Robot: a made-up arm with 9 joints. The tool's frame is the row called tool.
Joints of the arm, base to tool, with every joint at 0 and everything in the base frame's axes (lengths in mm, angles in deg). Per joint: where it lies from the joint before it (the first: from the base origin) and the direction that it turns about. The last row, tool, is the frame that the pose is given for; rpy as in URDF.
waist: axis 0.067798 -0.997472 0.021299 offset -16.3 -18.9 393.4
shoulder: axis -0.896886 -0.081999 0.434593 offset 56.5 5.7 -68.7
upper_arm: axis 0.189 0.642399 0.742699 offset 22.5 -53.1 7
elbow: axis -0.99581 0.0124 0.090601 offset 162 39.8 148.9
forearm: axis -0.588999 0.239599 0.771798 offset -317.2 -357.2 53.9
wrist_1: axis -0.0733 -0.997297 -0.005 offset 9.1 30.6 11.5
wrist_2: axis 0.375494 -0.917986 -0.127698 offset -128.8 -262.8 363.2
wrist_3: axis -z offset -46.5 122.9 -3
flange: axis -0.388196 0.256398 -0.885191 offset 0 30.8 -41.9
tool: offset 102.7 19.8 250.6 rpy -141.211 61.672 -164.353
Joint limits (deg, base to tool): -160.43..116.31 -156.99..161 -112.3..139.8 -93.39..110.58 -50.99..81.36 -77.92..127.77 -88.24..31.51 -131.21..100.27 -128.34..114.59
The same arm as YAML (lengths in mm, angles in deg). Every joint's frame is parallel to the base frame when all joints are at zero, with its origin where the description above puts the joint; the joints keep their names.
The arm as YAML. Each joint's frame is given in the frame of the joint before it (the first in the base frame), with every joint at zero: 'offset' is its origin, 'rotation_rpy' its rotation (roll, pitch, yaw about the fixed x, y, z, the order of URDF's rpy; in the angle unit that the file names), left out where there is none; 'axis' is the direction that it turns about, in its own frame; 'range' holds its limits. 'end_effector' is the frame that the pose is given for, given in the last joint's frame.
length_unit: mm
angle_unit: deg
chain:
  - id: waist
    offset: [-16.3, -18.9, 393.4]
    axis: [0.067798, -0.997472, 0.021299]
    range: [-160.43, 116.31]
  - id: shoulder
    offset: [56.5, 5.7, -68.7]
    axis: [-0.896886, -0.081999, 0.434593]
    range: [-156.99, 161.0]
  - id: upper_arm
    offset: [22.5, -53.1, 7.0]
    axis: [0.189, 0.642399, 0.742699]
    range: [-112.3, 139.8]
  - id: elbow
    offset: [162.0, 39.8, 148.9]
    axis: [-0.99581, 0.0124, 0.090601]
    range: [-93.39, 110.58]
  - id: forearm
    offset: [-317.2, -357.2, 53.9]
    axis: [-0.588999, 0.239599, 0.771798]
    range: [-50.99, 81.36]
  - id: wrist_1
    offset: [9.1, 30.6, 11.5]
    axis: [-0.0733, -0.997297, -0.005]
    range: [-77.92, 127.77]
  - id: wrist_2
    offset: [-128.8, -262.8, 363.2]
    axis: [0.375494, -0.917986, -0.127698]
    range: [-88.24, 31.51]
  - id: wrist_3
    offset: [-46.5, 122.9, -3.0]
    axis: "-z"
    range: [-131.21, 100.27]
  - id: flange
    offset: [0.0, 30.8, -41.9]
    axis: [-0.388196, 0.256398, -0.885191]
    range: [-128.34, 114.59]
end_effector:
  offset: [102.7, 19.8, 250.6]
  rotation_rpy: [-141.21, 61.67, -164.35]

